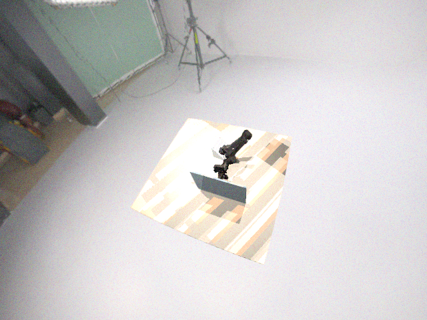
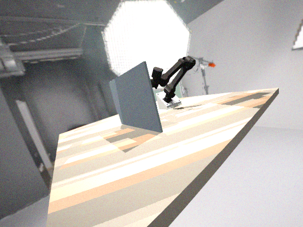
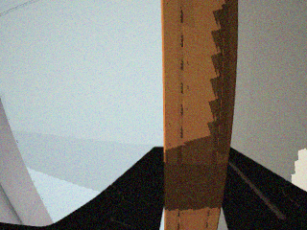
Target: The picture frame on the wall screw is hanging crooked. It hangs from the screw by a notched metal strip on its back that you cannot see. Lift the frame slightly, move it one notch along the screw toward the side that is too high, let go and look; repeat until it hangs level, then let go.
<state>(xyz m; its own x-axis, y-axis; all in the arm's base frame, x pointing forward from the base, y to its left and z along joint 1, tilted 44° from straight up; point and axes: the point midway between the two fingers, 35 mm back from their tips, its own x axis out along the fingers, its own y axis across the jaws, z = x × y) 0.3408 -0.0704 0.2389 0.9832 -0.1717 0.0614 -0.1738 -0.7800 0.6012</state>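
Right now the picture frame is 10 mm to the left of my gripper tip and 50 mm below it. Round my gripper tip: wall panel: 20 mm ahead, 70 mm below.
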